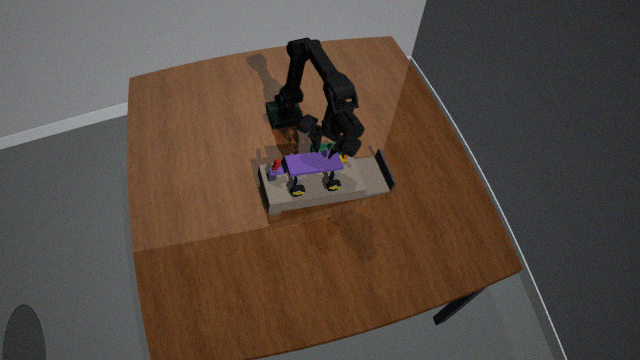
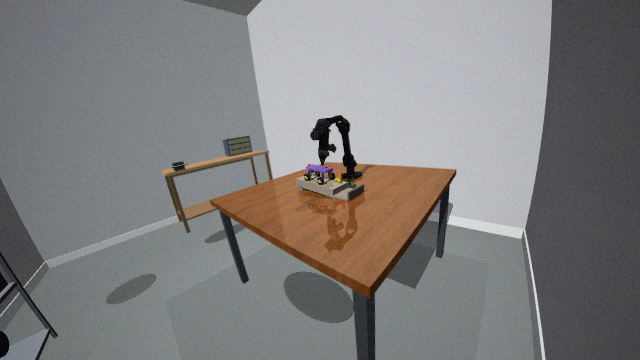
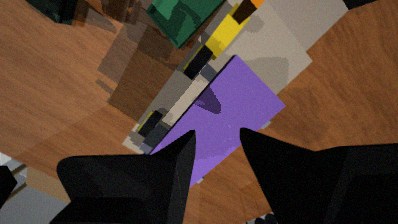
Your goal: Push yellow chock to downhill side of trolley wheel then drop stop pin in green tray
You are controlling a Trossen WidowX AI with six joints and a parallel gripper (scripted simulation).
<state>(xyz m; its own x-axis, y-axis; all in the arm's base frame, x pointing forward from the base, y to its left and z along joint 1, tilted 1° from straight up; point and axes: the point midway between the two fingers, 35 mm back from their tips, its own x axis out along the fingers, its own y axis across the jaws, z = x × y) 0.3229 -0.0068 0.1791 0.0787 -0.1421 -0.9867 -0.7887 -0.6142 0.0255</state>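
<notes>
Right now the red-headed stop pin is 14 cm to the right of my gripper tip, 4 cm below it and 3 cm behind it. From my gripper tip the other things lie so: purple-topped trolley: 6 cm below, 3 cm to the right; then yellow chock: 9 cm below, 8 cm to the left, 4 cm behind; then grey ramp: 13 cm below, 3 cm to the right.
</notes>
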